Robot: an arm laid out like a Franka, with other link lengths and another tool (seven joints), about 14 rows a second.
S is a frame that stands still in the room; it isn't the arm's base.
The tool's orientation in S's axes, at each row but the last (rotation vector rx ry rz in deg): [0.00 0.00 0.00]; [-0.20 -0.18 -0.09]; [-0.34 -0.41 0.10]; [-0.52 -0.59 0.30]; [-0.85 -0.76 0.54]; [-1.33 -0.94 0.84]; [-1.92 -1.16 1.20]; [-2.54 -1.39 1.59]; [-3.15 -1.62 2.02]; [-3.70 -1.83 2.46]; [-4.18 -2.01 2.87]
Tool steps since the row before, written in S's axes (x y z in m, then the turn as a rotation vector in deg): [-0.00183 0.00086 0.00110 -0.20 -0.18 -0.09]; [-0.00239 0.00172 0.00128 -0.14 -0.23 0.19]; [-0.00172 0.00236 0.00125 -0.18 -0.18 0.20]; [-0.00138 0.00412 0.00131 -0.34 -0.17 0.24]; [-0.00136 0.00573 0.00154 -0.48 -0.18 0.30]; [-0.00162 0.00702 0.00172 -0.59 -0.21 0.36]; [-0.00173 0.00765 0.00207 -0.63 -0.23 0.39]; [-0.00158 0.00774 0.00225 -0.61 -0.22 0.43]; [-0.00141 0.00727 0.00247 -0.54 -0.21 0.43]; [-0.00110 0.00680 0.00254 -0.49 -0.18 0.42]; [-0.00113 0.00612 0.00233 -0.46 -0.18 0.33]
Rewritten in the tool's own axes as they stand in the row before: [-0.00183 0.00086 0.00110 -0.20 -0.18 -0.09]; [-0.00239 0.00171 0.00129 -0.14 -0.23 0.19]; [-0.00171 0.00236 0.00128 -0.18 -0.18 0.20]; [-0.00134 0.00412 0.00136 -0.34 -0.17 0.24]; [-0.00128 0.00572 0.00164 -0.48 -0.18 0.30]; [-0.00149 0.00700 0.00191 -0.59 -0.21 0.36]; [-0.00153 0.00761 0.00236 -0.63 -0.23 0.40]; [-0.00131 0.00767 0.00263 -0.61 -0.22 0.43]; [-0.00108 0.00717 0.00290 -0.54 -0.21 0.43]; [-0.00072 0.00666 0.00300 -0.48 -0.19 0.42]; [-0.00074 0.00598 0.00280 -0.46 -0.18 0.33]
